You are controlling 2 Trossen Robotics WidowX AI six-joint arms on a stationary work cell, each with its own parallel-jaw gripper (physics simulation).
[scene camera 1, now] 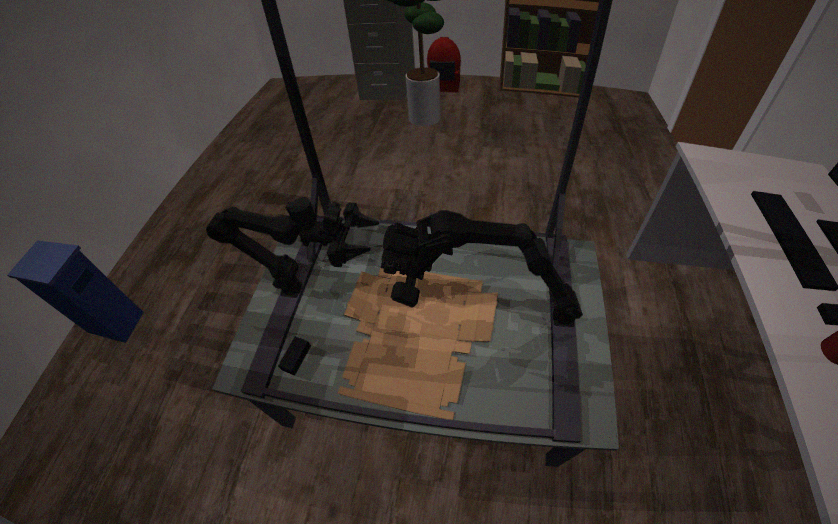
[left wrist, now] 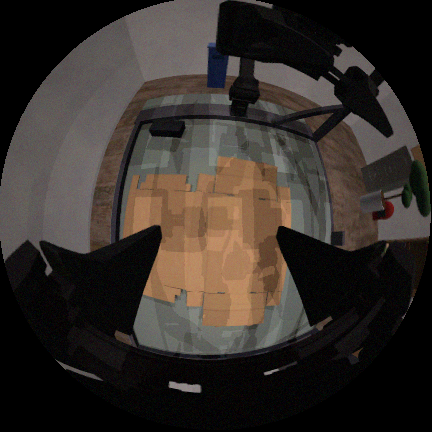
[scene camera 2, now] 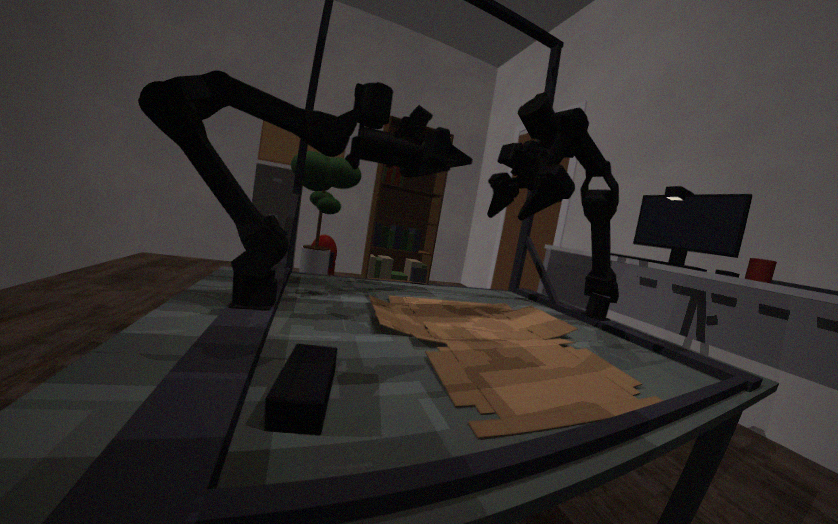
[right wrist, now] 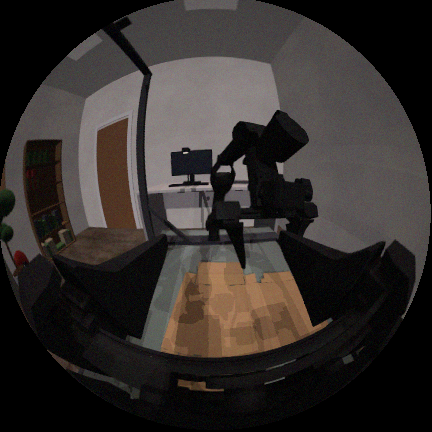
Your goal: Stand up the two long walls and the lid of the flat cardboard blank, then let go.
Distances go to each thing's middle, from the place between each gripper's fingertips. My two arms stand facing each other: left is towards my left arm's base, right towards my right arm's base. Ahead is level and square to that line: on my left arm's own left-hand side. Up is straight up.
The black block point(scene camera 2: 297, 402) is 32 cm below my right hand, 25 cm to the right of it and 24 cm ahead of it.
The black block is 320 mm to the right of my left hand, 220 mm below it and 150 mm ahead of it.
